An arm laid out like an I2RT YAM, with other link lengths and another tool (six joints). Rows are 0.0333 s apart.
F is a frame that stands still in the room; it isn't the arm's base.
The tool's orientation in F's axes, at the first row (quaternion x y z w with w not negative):
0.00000, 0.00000, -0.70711, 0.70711
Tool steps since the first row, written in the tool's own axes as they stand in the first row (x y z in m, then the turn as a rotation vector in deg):
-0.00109, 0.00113, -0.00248, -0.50, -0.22, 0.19
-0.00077, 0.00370, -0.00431, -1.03, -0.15, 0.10
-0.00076, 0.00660, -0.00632, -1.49, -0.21, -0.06
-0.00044, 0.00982, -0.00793, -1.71, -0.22, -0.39
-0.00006, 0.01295, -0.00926, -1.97, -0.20, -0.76
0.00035, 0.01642, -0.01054, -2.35, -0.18, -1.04
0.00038, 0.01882, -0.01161, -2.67, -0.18, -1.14
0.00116, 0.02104, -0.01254, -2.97, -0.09, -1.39
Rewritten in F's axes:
0.00113, 0.00109, -0.00248, -0.22, 0.50, 0.19
0.00370, 0.00077, -0.00431, -0.15, 1.03, 0.10
0.00660, 0.00076, -0.00632, -0.21, 1.49, -0.06
0.00982, 0.00044, -0.00793, -0.22, 1.71, -0.39
0.01295, 0.00006, -0.00926, -0.20, 1.97, -0.76
0.01642, -0.00035, -0.01054, -0.18, 2.35, -1.04
0.01882, -0.00038, -0.01161, -0.18, 2.67, -1.14
0.02104, -0.00116, -0.01254, -0.09, 2.97, -1.39

